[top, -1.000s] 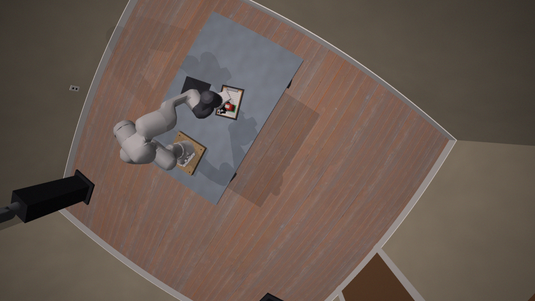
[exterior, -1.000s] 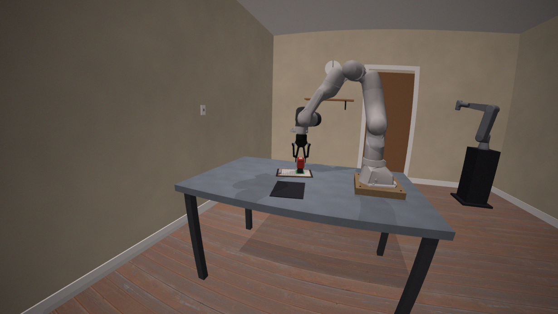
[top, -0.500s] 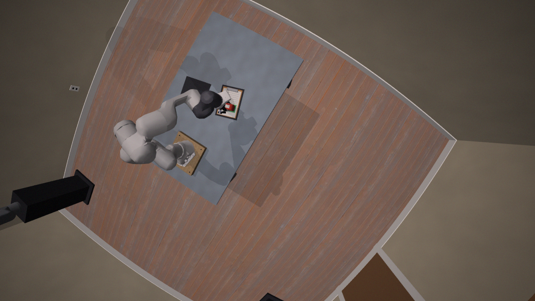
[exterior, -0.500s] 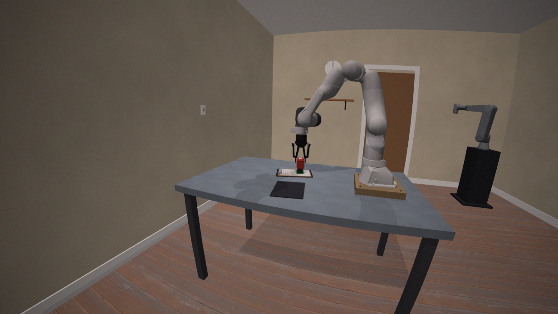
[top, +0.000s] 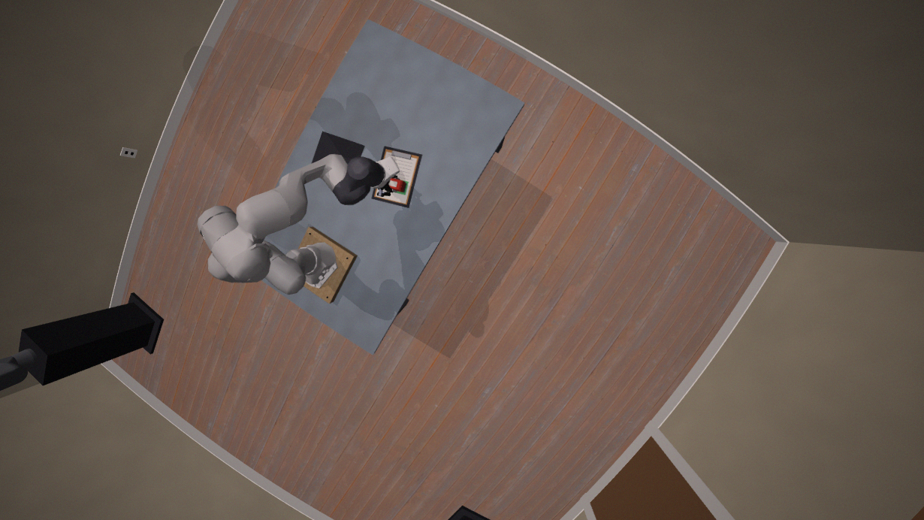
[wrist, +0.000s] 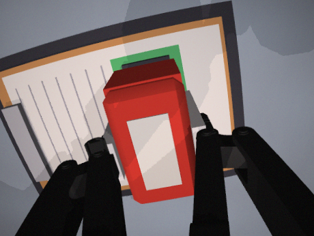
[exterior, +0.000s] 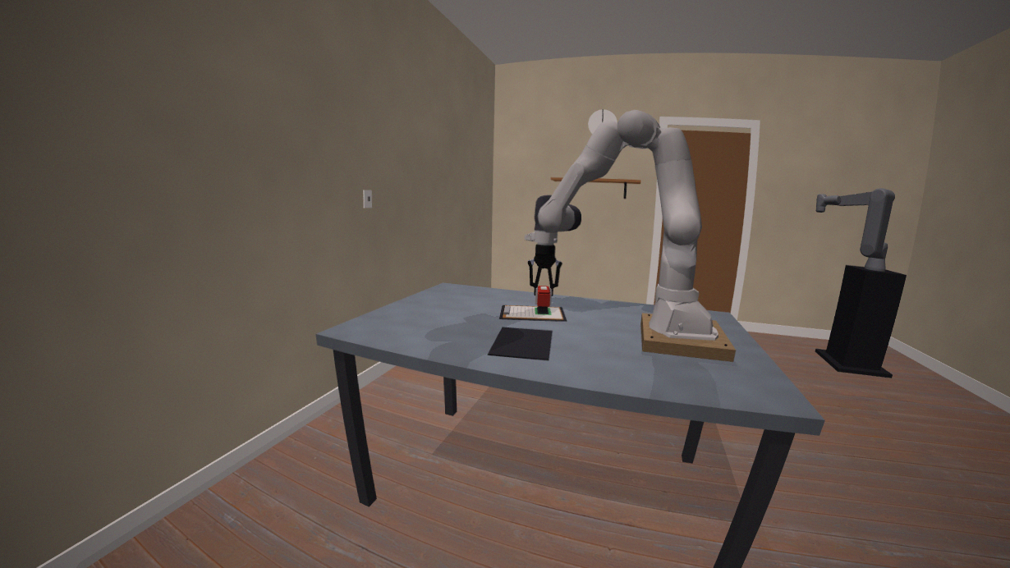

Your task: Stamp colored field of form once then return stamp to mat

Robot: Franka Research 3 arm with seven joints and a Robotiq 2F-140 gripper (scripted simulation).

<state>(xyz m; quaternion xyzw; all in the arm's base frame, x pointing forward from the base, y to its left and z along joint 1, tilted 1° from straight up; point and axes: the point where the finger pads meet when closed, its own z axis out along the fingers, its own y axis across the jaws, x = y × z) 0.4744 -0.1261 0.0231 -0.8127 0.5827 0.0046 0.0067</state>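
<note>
The black mat is 33 cm to the left of my hand, 6 cm below it and 4 cm behind it. From my hand the other things lie so: red stamp: 2 cm below.
</note>
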